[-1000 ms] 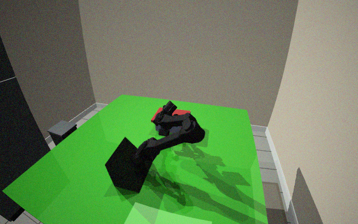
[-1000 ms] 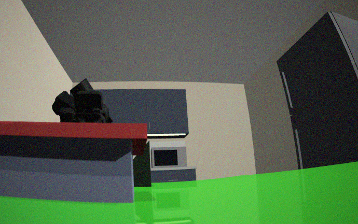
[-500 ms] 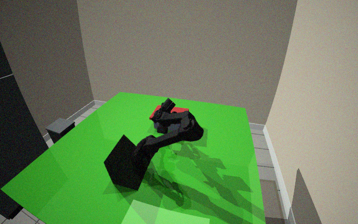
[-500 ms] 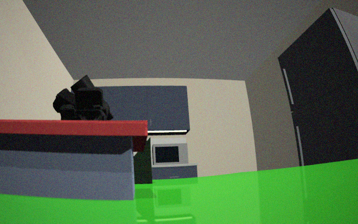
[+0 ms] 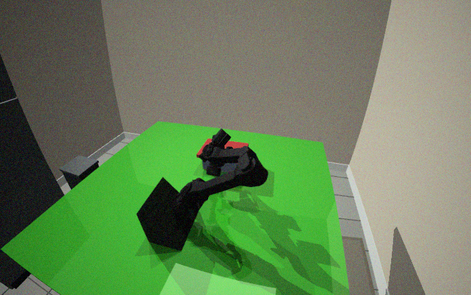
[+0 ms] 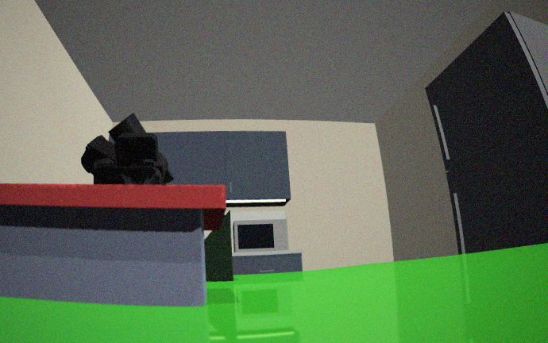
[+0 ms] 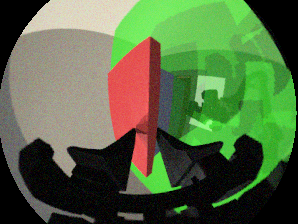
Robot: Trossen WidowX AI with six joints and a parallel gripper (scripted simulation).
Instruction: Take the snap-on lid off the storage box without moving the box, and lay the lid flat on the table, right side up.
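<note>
The red lid lies 8 cm ahead of my gripper tip and 1 cm to the left of it. Also, from my gripper tip: blue-grey storage box 8 cm ahead, 4 cm below, 1 cm to the left.
</note>
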